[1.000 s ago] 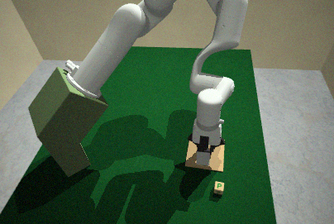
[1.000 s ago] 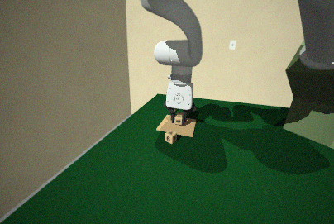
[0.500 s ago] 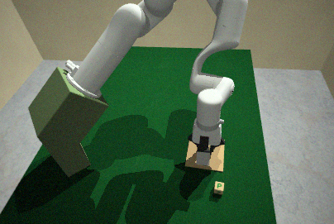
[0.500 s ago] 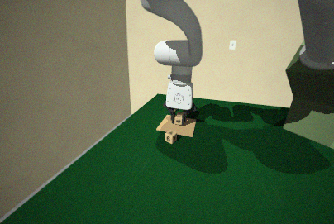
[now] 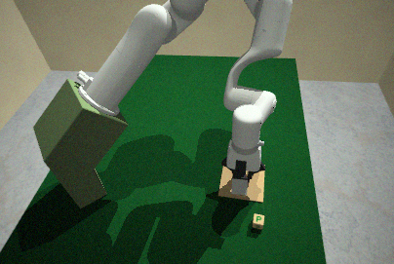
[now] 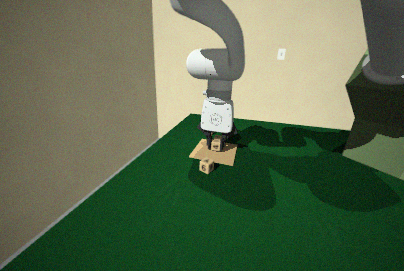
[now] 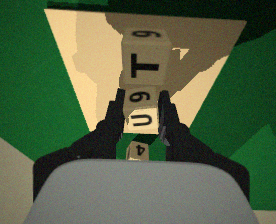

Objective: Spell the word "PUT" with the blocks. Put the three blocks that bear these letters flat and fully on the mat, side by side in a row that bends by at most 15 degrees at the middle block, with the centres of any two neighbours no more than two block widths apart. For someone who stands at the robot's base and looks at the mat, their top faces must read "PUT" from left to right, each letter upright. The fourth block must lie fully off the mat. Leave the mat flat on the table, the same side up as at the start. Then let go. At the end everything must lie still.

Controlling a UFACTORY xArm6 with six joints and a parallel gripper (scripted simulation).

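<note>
Right now my hand is 30 mm above the mat. Round my hand: P block 120 mm to the right, 100 mm ahead, 20 mm below.
</note>
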